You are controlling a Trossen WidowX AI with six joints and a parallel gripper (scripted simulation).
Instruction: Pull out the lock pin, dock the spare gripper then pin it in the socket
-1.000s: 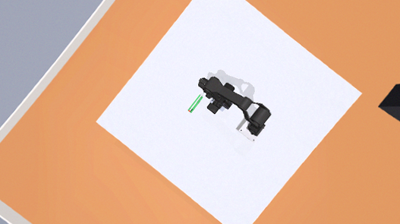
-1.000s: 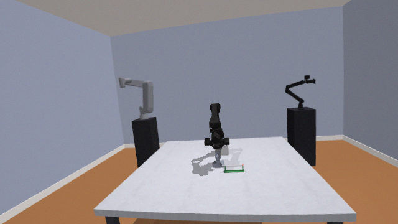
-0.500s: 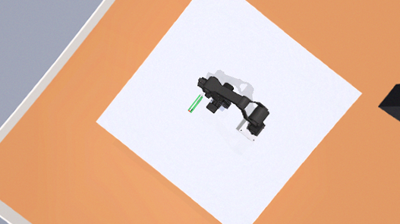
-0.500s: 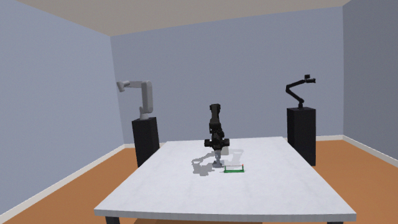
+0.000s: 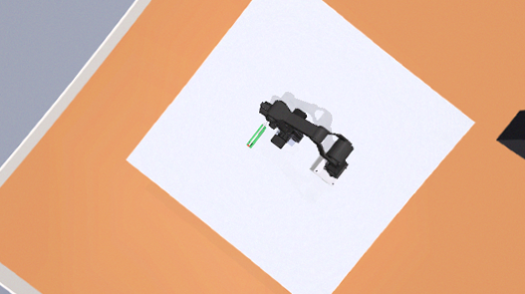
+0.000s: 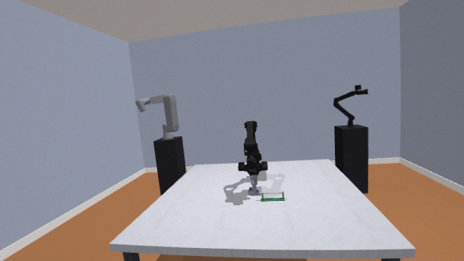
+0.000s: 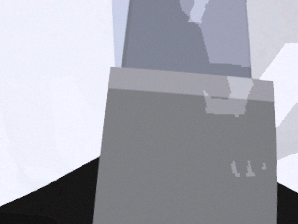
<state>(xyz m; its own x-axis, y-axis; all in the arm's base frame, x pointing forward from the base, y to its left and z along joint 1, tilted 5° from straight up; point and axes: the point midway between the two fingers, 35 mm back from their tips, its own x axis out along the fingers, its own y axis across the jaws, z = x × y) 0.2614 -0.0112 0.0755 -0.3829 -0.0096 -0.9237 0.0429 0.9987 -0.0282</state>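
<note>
Now: the spare gripper 10 mm ahead of my gripper tip and 10 mm above it. The rest, counted from my gripper tip: bluish-grey socket 20 mm ahead, 60 mm below; then green strip 140 mm ahead, 110 mm to the left, 90 mm below.
</note>
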